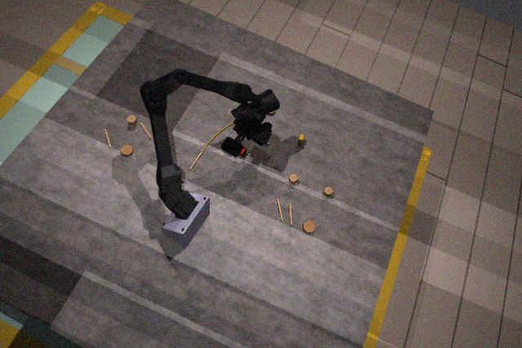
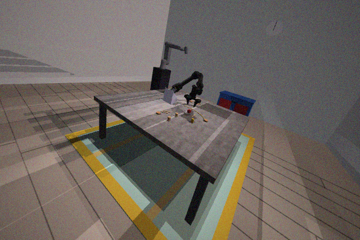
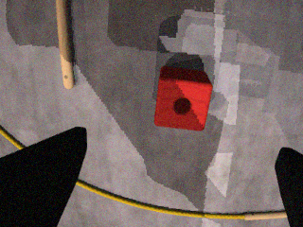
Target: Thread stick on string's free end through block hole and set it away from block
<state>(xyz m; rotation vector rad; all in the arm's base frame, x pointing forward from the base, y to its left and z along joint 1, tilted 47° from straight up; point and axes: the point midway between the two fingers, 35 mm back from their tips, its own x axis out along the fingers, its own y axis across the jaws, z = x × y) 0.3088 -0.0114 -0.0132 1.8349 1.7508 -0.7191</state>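
Now: gripper tip 6 cm above the red block. The rest, counted from my gripper tip: round wooden block: 21 cm to the right, 6 cm below; then yellow block: 16 cm to the right, 15 cm ahead, 6 cm below; then round wooden button: 21 cm ahead, 7 cm below, 1 cm to the right.
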